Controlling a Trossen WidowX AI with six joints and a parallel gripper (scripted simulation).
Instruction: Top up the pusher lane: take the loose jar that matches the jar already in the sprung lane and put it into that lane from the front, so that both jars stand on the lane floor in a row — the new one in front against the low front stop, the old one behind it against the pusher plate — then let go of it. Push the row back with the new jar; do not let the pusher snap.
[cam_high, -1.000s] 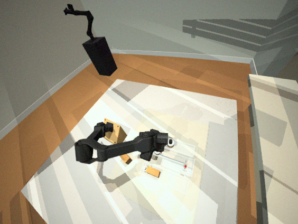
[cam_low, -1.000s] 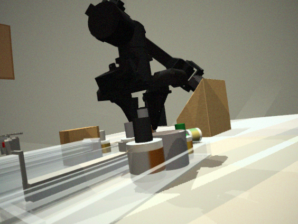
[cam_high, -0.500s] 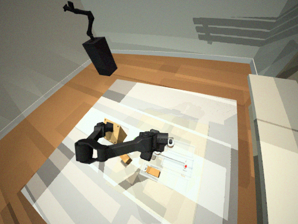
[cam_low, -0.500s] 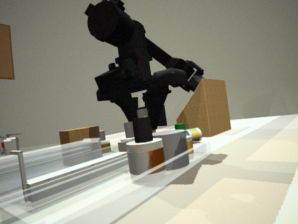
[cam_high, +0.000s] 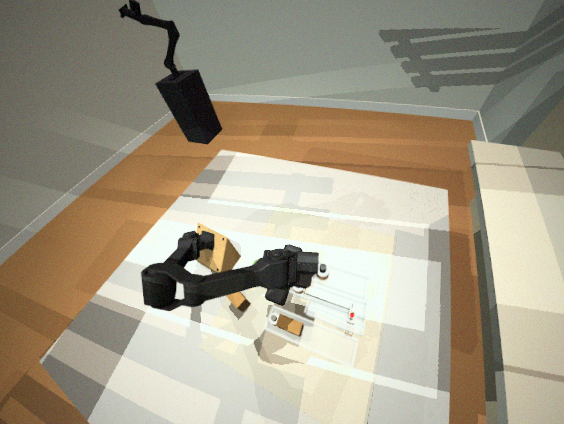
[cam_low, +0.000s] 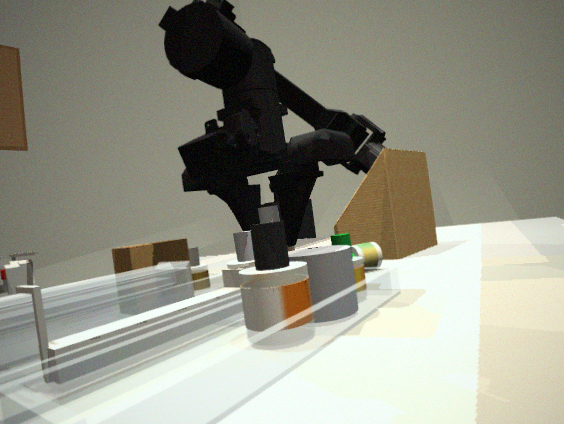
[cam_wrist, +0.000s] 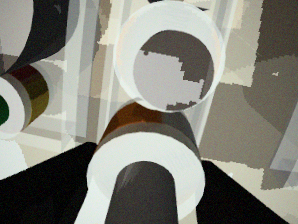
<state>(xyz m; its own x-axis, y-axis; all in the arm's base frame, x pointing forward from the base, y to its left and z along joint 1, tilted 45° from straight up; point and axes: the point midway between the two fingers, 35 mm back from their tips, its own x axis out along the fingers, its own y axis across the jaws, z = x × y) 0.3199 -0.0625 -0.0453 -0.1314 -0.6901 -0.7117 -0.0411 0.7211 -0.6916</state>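
Right now my gripper tip is 8 cm to the right of the grey cylinder, 5 cm short of it and 3 cm above it. From my gripper tip the other things lie so: pusher plate 15 cm ahead, 3 cm to the right; clear sprung lane 15 cm ahead, 3 cm below, 2 cm to the right; brown block 13 cm to the right, 6 cm ahead, 2 cm below.
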